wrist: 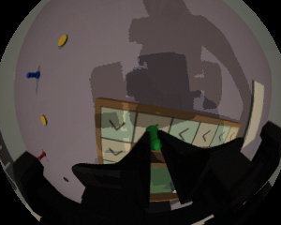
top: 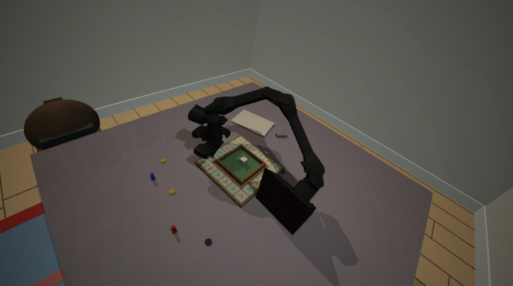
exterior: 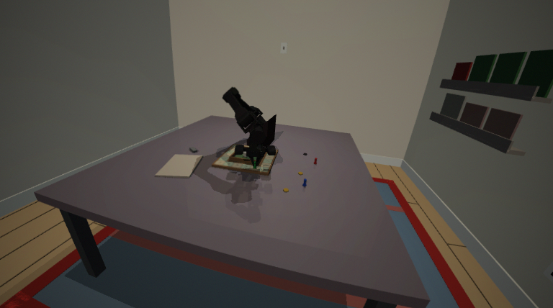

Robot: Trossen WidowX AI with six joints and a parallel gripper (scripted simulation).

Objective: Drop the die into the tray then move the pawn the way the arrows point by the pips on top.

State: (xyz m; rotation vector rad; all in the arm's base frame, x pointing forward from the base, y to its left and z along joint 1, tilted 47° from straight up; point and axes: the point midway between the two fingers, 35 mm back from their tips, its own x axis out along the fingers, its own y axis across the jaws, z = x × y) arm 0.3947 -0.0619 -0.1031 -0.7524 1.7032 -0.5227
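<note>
Now: the green pawn 10 mm above my gripper tip. From my gripper tip the other things lie so: blue pawn: 240 mm to the left, 80 mm ahead, 10 mm below; then white die: 120 mm behind, 70 mm to the right; then green dice tray: 120 mm behind, 60 mm to the right, 20 mm below.
</note>
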